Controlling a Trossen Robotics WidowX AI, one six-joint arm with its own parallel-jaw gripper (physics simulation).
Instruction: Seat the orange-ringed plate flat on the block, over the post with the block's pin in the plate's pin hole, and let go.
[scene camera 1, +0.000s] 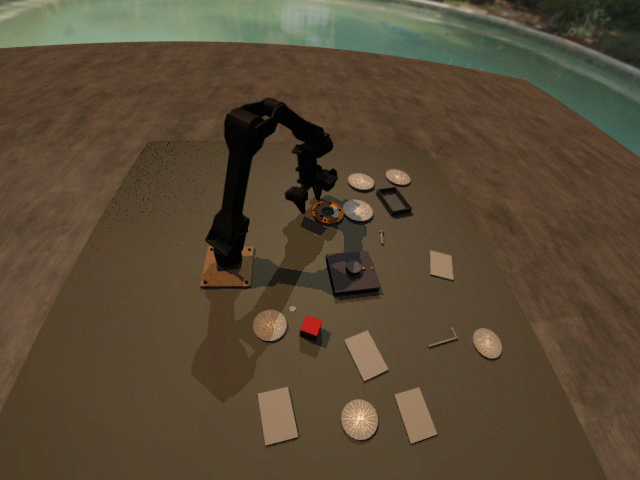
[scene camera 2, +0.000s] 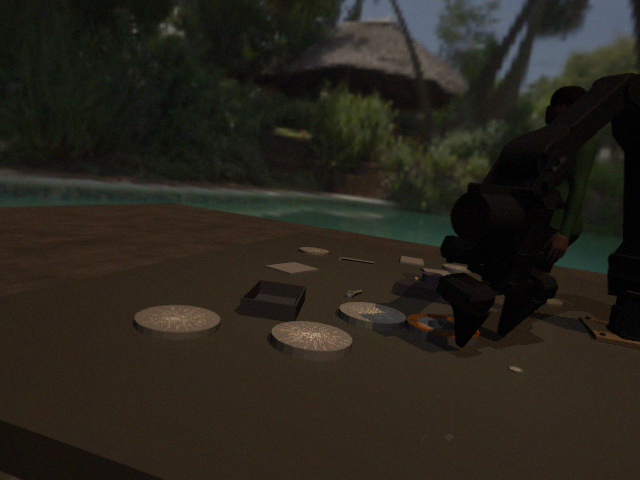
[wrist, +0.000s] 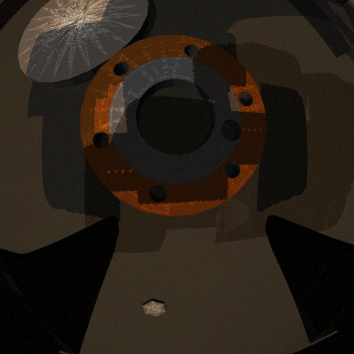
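The orange-ringed plate (scene camera 1: 338, 217) (scene camera 2: 419, 325) (wrist: 172, 172) lies flat on the mat, with a grey inner ring and a large centre hole. In the wrist view its larger off-centre hole (wrist: 231, 130) is at the right of the centre hole. My gripper (scene camera 1: 310, 205) (scene camera 2: 481, 339) (wrist: 194, 224) is open and empty, low beside the plate's near-arm edge, with the fingertips wide apart. The dark block (scene camera 1: 341, 284) (scene camera 2: 405, 287) stands apart from the plate, with a round post (scene camera 1: 353, 267) on top and small yellow-orange spots (scene camera 1: 367, 268) beside the post. One finger partly covers the plate in scene camera 2.
A pale disc (scene camera 1: 358, 210) (scene camera 2: 372, 315) (wrist: 80, 45) lies close beside the plate. Two more discs (scene camera 1: 360, 181) (scene camera 1: 398, 177), a dark open tray (scene camera 1: 379, 197) and a bolt (scene camera 1: 381, 237) are nearby. A red cube (scene camera 1: 311, 327) and pale flat tiles (scene camera 1: 366, 355) lie beyond the block.
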